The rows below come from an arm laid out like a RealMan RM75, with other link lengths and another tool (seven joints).
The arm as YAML. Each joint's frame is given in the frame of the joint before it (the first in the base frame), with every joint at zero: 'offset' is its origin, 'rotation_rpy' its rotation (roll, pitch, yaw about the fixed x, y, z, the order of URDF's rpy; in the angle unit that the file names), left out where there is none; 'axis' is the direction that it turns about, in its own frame. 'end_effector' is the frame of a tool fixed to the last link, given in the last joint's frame.
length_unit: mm
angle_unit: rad
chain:
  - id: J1
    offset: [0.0, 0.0, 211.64]
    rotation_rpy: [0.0, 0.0, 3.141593]
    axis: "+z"
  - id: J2
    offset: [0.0, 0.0, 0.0]
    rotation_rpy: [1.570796, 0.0, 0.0]
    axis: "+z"
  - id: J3
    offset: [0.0, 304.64, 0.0]
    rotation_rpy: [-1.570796, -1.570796, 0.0]
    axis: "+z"
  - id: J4
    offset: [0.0, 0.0, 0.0]
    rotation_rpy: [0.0, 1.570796, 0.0]
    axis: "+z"
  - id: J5
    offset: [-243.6, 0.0, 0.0]
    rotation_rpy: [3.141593, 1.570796, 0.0]
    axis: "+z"
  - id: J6
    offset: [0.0, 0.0, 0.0]
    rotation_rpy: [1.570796, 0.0, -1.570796]
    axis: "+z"
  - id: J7
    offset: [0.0, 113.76, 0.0]
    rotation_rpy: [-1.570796, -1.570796, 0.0]
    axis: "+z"
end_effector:
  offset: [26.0, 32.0, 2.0]
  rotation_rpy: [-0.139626, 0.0, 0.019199]
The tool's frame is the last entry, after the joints.
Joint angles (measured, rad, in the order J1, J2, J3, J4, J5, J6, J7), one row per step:
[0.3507 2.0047 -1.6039 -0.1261 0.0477 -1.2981 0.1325]
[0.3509 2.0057 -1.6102 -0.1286 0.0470 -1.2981 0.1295]
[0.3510 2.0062 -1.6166 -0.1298 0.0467 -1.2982 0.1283]
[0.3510 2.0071 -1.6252 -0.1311 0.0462 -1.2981 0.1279]
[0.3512 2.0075 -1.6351 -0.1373 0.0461 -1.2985 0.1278]
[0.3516 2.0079 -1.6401 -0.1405 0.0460 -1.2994 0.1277]
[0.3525 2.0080 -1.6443 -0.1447 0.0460 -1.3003 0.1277]
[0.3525 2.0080 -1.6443 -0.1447 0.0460 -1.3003 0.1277]
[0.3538 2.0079 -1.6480 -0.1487 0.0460 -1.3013 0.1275]
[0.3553 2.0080 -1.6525 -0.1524 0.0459 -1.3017 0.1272]
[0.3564 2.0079 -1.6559 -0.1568 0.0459 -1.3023 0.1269]
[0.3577 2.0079 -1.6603 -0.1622 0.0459 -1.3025 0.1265]
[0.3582 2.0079 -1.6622 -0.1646 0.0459 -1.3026 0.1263]
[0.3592 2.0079 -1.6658 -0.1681 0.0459 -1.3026 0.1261]
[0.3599 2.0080 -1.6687 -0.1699 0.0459 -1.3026 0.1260]
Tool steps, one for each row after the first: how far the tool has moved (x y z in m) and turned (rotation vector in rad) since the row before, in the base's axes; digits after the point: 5 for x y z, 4 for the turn. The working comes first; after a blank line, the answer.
Tool pose at each row, in the base's axes (x y z in m, rotation vector in rad; the steps are taken from these numbers as rounded here):
[0.39027 0.30310 -0.02930 -1.1670 1.5221 1.8688]
[0.38912 0.30320 -0.03069 -1.1774 1.5234 1.8666]
[0.38837 0.30310 -0.03181 -1.1857 1.5263 1.8642]
[0.38744 0.30284 -0.03342 -1.1955 1.5318 1.8613]
[0.38542 0.30339 -0.03464 -1.2096 1.5344 1.8632]
[0.38418 0.30373 -0.03532 -1.2175 1.5352 1.8652]
[0.38268 0.30447 -0.03568 -1.2255 1.5346 1.8687]
[0.38268 0.30447 -0.03568 -1.2255 1.5346 1.8687]
[0.38117 0.30536 -0.03591 -1.2337 1.5332 1.8723]
[0.37962 0.30624 -0.03640 -1.2424 1.5329 1.8749]
[0.37812 0.30712 -0.03659 -1.2500 1.5313 1.8785]
[0.37630 0.30819 -0.03695 -1.2593 1.5300 1.8824]
[0.37551 0.30863 -0.03711 -1.2633 1.5293 1.8840]
[0.37425 0.30934 -0.03746 -1.2701 1.5290 1.8862]
[0.37346 0.30970 -0.03784 -1.2748 1.5295 1.8870]

[-0.00115 0.00010 -0.00139 -0.0046 -0.0038 0.0056]
[-0.00075 -0.00010 -0.00112 -0.0051 -0.0026 0.0041]
[-0.00093 -0.00026 -0.00161 -0.0075 -0.0022 0.0049]
[-0.00202 0.00055 -0.00122 -0.0062 -0.0015 0.0104]
[-0.00124 0.00034 -0.00068 -0.0029 -0.0005 0.0064]
[-0.00150 0.00074 -0.00036 -0.0017 -0.0001 0.0072]
[0.00000 0.00000 0.00000 0.0000 0.0000 0.0000]
[-0.00151 0.00089 -0.00023 -0.0012 -0.0005 0.0074]
[-0.00155 0.00088 -0.00049 -0.0023 -0.0008 0.0072]
[-0.00150 0.00088 -0.00019 -0.0009 -0.0003 0.0070]
[-0.00182 0.00107 -0.00036 -0.0016 -0.0004 0.0083]
[-0.00079 0.00044 -0.00016 -0.0006 -0.0003 0.0035]
[-0.00126 0.00071 -0.00035 -0.0017 -0.0005 0.0057]
[-0.00079 0.00036 -0.00038 -0.0018 -0.0005 0.0036]

